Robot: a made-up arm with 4 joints.
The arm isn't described. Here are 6 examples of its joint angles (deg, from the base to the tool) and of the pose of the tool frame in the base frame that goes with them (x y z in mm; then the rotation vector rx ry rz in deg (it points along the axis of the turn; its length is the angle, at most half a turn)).
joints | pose
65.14 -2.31 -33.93 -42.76 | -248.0 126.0 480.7 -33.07 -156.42 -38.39
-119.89 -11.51 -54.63 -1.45 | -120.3 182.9 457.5 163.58 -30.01 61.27
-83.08 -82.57 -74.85 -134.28 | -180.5 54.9 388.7 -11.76 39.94 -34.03
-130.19 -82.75 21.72 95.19 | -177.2 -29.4 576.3 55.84 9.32 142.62
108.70 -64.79 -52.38 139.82 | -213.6 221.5 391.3 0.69 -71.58 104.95
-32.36 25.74 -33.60 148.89 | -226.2 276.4 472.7 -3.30 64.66 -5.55
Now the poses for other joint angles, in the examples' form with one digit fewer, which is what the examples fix.
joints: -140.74 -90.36 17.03 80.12
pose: -205 -12 584 63.4 0.1 114.8
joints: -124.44 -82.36 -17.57 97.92
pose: -171 -10 491 106.9 -5.8 141.1
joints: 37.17 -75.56 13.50 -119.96
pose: -169 334 552 57.3 18.8 81.4
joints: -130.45 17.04 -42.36 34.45
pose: -86 182 477 -91.9 72.6 -87.6
